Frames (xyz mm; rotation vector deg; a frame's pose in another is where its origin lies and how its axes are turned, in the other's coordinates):
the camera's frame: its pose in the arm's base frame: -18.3 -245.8 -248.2 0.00 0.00 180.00
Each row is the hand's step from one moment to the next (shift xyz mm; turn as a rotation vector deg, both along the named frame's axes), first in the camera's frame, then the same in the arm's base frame.
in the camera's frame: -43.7 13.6 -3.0 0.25 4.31 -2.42
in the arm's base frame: 43.7 -13.6 -3.0 -0.25 -4.31 -2.42
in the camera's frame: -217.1 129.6 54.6 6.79 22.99 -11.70
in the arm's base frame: 217.1 -129.6 54.6 -6.79 -22.99 -11.70
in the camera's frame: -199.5 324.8 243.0 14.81 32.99 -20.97
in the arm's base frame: 199.5 -324.8 243.0 -14.81 -32.99 -20.97
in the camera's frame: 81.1 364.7 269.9 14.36 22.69 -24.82
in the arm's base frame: -81.1 -364.7 269.9 -14.36 -22.69 -24.82
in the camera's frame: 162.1 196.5 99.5 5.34 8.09 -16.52
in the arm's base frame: -162.1 -196.5 99.5 -5.34 -8.09 -16.52
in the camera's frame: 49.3 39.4 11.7 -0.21 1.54 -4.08
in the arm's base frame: -49.3 -39.4 11.7 0.21 -1.54 -4.08
